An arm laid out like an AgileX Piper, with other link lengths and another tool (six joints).
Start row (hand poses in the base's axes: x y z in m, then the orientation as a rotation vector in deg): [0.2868 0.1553 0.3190 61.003 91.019 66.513]
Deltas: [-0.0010 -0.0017 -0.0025 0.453 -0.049 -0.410]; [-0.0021 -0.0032 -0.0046 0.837 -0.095 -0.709]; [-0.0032 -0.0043 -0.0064 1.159 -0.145 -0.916]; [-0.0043 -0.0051 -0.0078 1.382 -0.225 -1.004]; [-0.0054 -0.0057 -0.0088 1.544 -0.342 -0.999]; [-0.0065 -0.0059 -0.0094 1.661 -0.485 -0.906]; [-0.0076 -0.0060 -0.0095 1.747 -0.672 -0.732]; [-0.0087 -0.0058 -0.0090 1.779 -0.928 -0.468]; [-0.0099 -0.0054 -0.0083 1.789 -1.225 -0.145]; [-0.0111 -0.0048 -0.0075 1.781 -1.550 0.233]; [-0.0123 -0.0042 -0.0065 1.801 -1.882 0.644]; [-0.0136 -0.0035 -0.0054 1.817 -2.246 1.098]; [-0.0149 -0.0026 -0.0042 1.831 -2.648 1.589]
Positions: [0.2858 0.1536 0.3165 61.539 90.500 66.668]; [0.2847 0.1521 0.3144 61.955 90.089 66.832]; [0.2836 0.1510 0.3126 62.266 89.765 67.002]; [0.2825 0.1502 0.3112 62.410 89.545 67.173]; [0.2814 0.1496 0.3102 62.425 89.387 67.365]; [0.2803 0.1494 0.3096 62.331 89.291 67.585]; [0.2792 0.1493 0.3095 62.130 89.231 67.846]; [0.2781 0.1495 0.3100 61.783 89.204 68.144]; [0.2769 0.1499 0.3107 61.350 89.195 68.475]; [0.2757 0.1505 0.3115 60.847 89.209 68.835]; [0.2745 0.1511 0.3125 60.333 89.228 69.245]; [0.2732 0.1518 0.3136 59.763 89.251 69.689]; [0.2719 0.1527 0.3148 59.136 89.269 70.168]
